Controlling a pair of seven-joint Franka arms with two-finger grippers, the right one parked.
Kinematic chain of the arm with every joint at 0, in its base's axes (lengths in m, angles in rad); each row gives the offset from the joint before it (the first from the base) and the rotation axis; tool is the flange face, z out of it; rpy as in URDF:
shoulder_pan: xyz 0 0 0.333 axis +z
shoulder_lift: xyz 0 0 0 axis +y
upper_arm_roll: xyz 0 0 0.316 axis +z
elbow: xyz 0.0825 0 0 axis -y
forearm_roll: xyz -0.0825 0 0.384 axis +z
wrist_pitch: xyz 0 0 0 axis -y
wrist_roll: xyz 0.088 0 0 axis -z
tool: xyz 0 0 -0.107 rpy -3.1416 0 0
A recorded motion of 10 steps. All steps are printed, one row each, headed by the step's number.
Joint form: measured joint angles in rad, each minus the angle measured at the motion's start. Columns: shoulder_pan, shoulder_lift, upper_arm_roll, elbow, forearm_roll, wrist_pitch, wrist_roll.
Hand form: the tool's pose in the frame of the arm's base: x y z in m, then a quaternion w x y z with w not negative. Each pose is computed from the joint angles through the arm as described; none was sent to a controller.
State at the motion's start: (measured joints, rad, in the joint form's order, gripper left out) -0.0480 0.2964 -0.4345 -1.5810 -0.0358 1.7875 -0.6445
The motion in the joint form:
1: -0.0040 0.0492 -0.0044 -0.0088 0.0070 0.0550 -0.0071
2: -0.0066 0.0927 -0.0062 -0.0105 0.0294 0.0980 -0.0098
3: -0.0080 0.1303 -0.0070 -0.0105 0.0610 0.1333 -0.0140
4: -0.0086 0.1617 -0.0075 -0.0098 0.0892 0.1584 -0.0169
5: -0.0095 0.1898 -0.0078 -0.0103 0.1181 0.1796 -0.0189
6: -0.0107 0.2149 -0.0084 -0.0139 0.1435 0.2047 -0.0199
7: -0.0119 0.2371 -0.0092 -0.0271 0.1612 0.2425 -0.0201
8: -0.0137 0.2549 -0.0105 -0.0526 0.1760 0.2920 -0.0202
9: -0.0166 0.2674 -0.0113 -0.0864 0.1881 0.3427 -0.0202
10: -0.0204 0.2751 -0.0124 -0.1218 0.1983 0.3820 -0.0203
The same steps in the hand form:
1: 0.5842 -0.2793 0.4468 0.05606 0.99143 0.09336 -0.07219
2: 0.5925 -0.2820 0.4231 0.05506 0.99171 0.09220 -0.07058
3: 0.5996 -0.2828 0.4027 0.04945 0.99248 0.09029 -0.06621
4: 0.6049 -0.2828 0.3854 0.04336 0.99316 0.08772 -0.06365
5: 0.6088 -0.2829 0.3692 0.03610 0.99394 0.08371 -0.06144
6: 0.6115 -0.2836 0.3538 0.03098 0.99468 0.07900 -0.05841
7: 0.6124 -0.2855 0.3370 0.03031 0.99524 0.07461 -0.05481
8: 0.6102 -0.2886 0.3187 0.03163 0.99584 0.06914 -0.05031
9: 0.6049 -0.2920 0.3004 0.03279 0.99638 0.06279 -0.04708
10: 0.5970 -0.2955 0.2839 0.03170 0.99682 0.05558 -0.04750

